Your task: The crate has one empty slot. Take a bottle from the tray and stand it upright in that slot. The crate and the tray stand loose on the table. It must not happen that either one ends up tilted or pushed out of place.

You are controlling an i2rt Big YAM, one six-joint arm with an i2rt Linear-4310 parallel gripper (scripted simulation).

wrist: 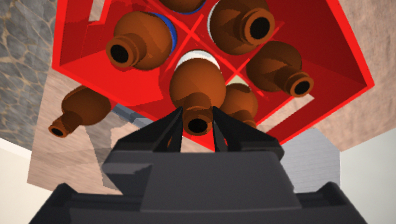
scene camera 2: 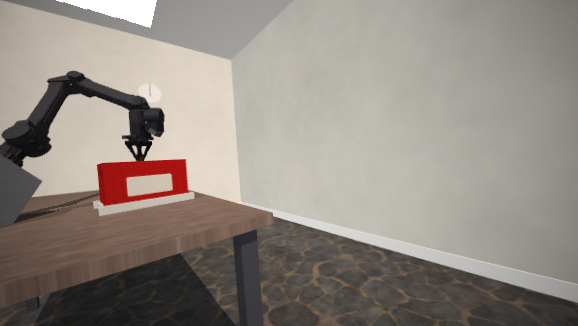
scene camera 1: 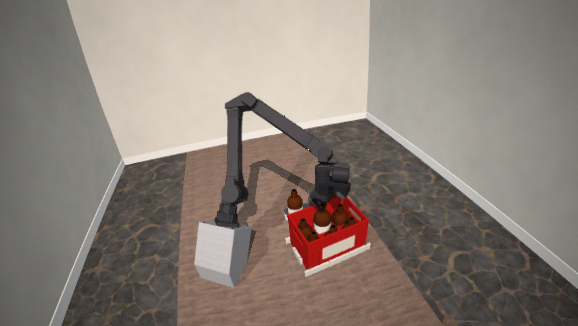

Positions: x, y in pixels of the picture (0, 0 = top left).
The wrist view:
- my gripper: 197, 111
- brown bottle: 197, 84
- red crate: 79, 52
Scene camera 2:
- red crate: 122, 182
